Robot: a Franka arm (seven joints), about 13 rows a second.
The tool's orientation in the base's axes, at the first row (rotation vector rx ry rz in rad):
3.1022 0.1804 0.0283
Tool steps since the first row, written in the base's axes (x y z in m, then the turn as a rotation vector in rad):
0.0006 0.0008 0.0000 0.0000 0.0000 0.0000
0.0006 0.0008 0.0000 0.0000 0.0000 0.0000
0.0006 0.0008 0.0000 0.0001 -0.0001 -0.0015
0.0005 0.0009 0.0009 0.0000 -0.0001 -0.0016
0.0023 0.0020 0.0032 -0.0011 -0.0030 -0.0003
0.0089 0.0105 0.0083 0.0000 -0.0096 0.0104
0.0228 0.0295 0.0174 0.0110 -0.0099 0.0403
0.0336 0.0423 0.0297 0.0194 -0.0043 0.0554
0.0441 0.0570 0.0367 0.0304 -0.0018 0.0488
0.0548 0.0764 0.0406 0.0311 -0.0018 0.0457
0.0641 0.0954 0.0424 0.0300 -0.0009 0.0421
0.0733 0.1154 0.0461 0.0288 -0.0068 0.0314
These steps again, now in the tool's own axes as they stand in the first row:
0.0007 -0.0007 0.0000 0.0000 0.0000 0.0000
0.0007 -0.0007 0.0000 0.0000 0.0000 0.0000
0.0007 -0.0007 0.0000 0.0001 0.0001 0.0015
0.0006 -0.0008 -0.0009 0.0000 0.0000 0.0016
0.0026 -0.0016 -0.0032 -0.0014 0.0028 0.0004
0.0102 -0.0091 -0.0085 -0.0009 0.0099 -0.0101
0.0264 -0.0260 -0.0179 0.0104 0.0125 -0.0397
0.0388 -0.0371 -0.0304 0.0197 0.0085 -0.0548
0.0510 -0.0502 -0.0377 0.0308 0.0070 -0.0481
0.0640 -0.0681 -0.0420 0.0314 0.0070 -0.0450
0.0754 -0.0858 -0.0442 0.0304 0.0058 -0.0414
0.0869 -0.1045 -0.0484 0.0283 0.0112 -0.0306

